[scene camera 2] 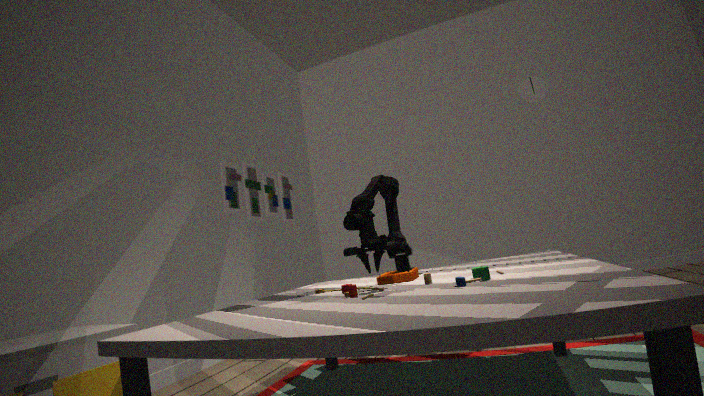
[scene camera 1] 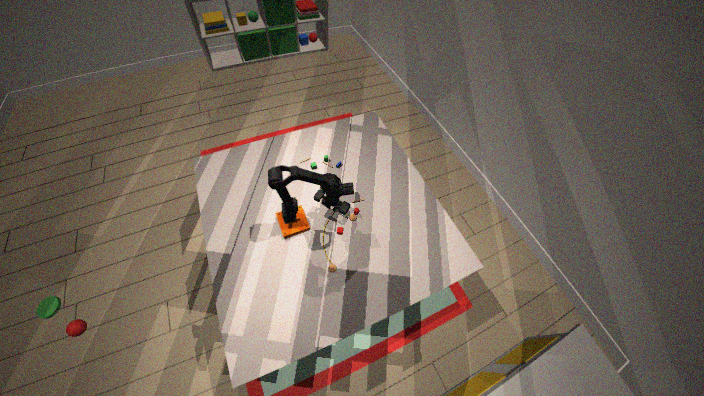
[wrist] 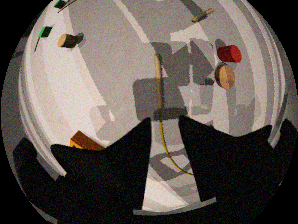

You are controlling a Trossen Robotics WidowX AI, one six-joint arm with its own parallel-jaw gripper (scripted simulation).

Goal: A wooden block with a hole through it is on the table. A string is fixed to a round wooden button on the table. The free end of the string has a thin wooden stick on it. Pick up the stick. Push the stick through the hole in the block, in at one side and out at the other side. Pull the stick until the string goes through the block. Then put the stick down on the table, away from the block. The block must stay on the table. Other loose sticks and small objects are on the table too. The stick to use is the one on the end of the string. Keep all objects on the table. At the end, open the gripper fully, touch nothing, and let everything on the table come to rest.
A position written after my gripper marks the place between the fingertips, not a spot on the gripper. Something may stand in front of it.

Observation:
In view: my gripper [scene camera 2: 373, 272].
My gripper shows as well in the wrist view [wrist: 165, 121].

